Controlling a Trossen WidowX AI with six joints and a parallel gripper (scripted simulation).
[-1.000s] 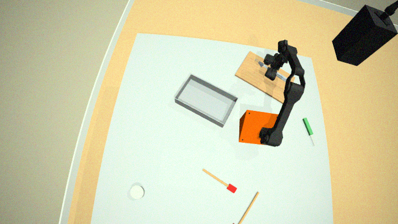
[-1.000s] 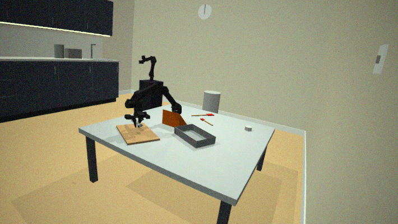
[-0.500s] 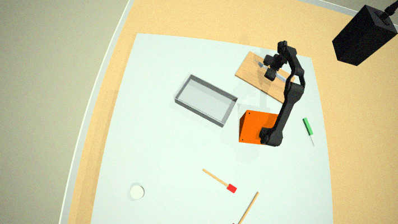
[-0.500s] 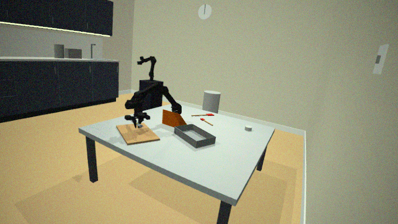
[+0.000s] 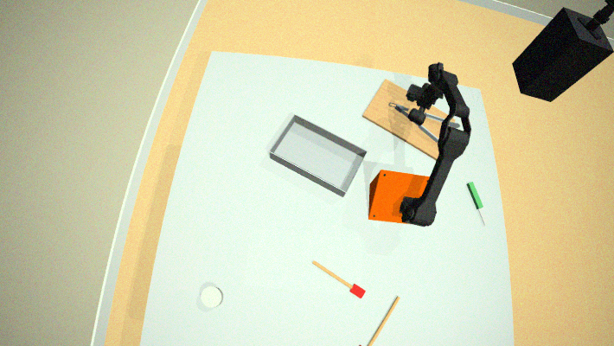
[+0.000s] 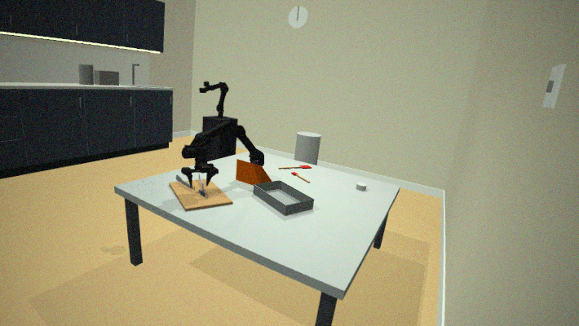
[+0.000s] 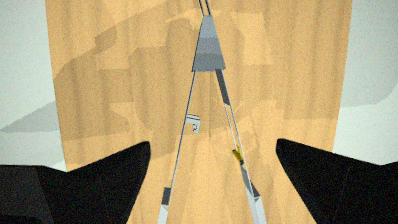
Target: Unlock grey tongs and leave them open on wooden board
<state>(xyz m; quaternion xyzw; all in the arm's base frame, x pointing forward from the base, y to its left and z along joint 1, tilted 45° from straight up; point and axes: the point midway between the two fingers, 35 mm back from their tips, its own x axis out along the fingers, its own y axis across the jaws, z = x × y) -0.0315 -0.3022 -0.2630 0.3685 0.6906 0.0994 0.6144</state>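
Now: the yellow lock piece 2 cm behind my gripper tip, 1 cm to the right of it and 1 cm below it. Round my gripper tip: wooden board 4 cm below; then grey roasting tin 37 cm ahead, 25 cm to the left, 2 cm below; then white disc 79 cm to the left, 64 cm ahead, 3 cm below.
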